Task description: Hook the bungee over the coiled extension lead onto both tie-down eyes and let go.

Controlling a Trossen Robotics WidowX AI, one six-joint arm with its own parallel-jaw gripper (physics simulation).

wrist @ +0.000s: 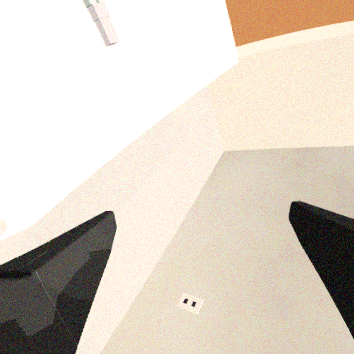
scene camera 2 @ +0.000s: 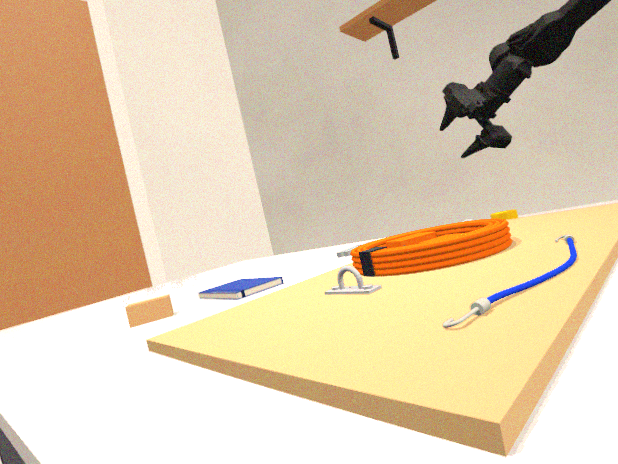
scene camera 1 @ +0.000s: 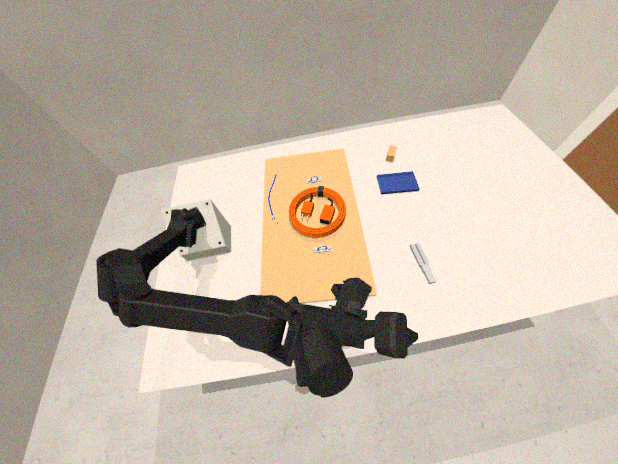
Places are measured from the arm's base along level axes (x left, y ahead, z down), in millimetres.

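Pixels of known places: gripper, fingertip midpoint: (wrist: 202, 214) (scene camera 2: 451, 143); arm's base, origin of the base link: (scene camera 1: 192, 219).
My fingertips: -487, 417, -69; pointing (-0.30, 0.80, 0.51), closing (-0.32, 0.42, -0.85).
Observation:
Ahead of a thing's pixels: the offset from my fingertips to its top centre, as dx, dy, dz. Level surfaces: height alone.
The blue bungee {+584, -163, +176} (scene camera 1: 269, 198) (scene camera 2: 531, 283) lies slightly bent on the tan board {dz +182} (scene camera 1: 295, 280) (scene camera 2: 325, 350), beside the coil, with a metal hook at each end; neither hook is on an eye. The orange coiled lead {+443, -27, +152} (scene camera 1: 342, 212) (scene camera 2: 435, 257) lies flat on the board between the two eyes. One tie-down eye {+593, +10, +156} (scene camera 1: 314, 180) (scene camera 2: 353, 290) is on the coil's black-strap side. The other tie-down eye {+303, -57, +156} (scene camera 1: 322, 249) is opposite and hidden in scene camera 2. My gripper (scene camera 1: 384, 310) (scene camera 2: 452, 143) (wrist: 202, 214) is open and empty, high above the table's near edge in scene camera 1, away from the bungee.
A blue notebook {+469, +298, +182} (scene camera 1: 398, 183) (scene camera 2: 242, 288), a wooden block {+609, +345, +164} (scene camera 1: 392, 153) (scene camera 2: 150, 311) and a grey tool {+157, +216, +182} (scene camera 1: 423, 262) (wrist: 104, 24) lie beyond the board. A yellow object {+50, -82, +176} (scene camera 2: 505, 214) shows behind the coil. A shelf (scene camera 2: 385, 15) is on the wall.

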